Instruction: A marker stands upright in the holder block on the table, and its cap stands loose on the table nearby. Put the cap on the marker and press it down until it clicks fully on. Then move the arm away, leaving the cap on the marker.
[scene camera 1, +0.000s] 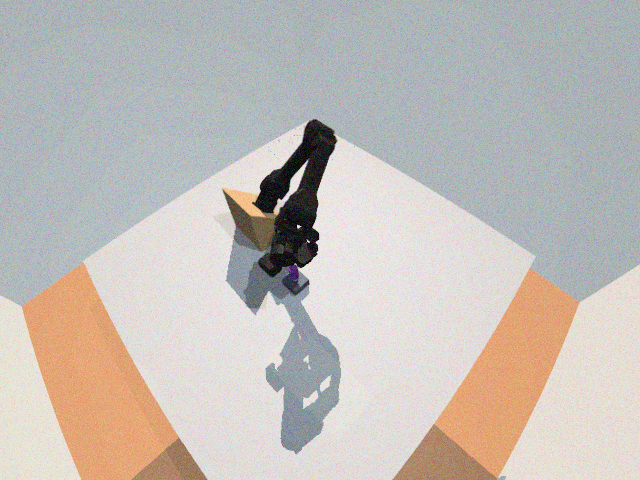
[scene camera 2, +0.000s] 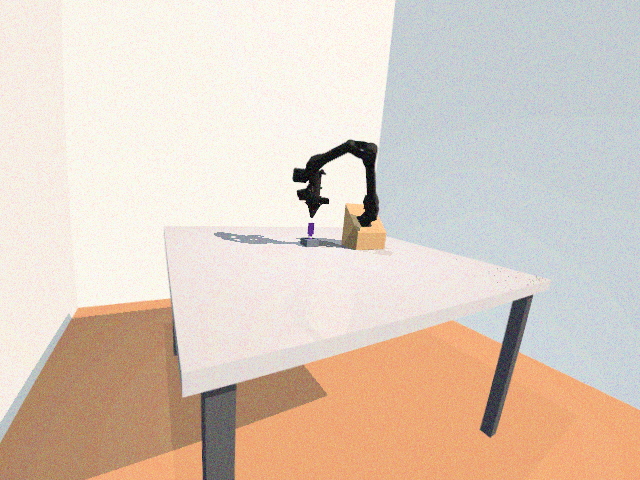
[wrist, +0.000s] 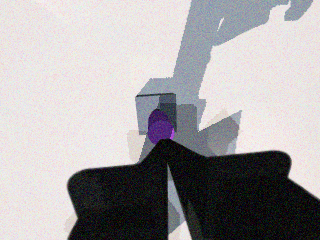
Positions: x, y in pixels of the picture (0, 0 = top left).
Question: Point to the gripper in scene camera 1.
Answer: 292, 264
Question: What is the gripper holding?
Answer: Nothing.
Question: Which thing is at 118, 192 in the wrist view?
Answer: The gripper.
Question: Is the gripper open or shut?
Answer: Shut.
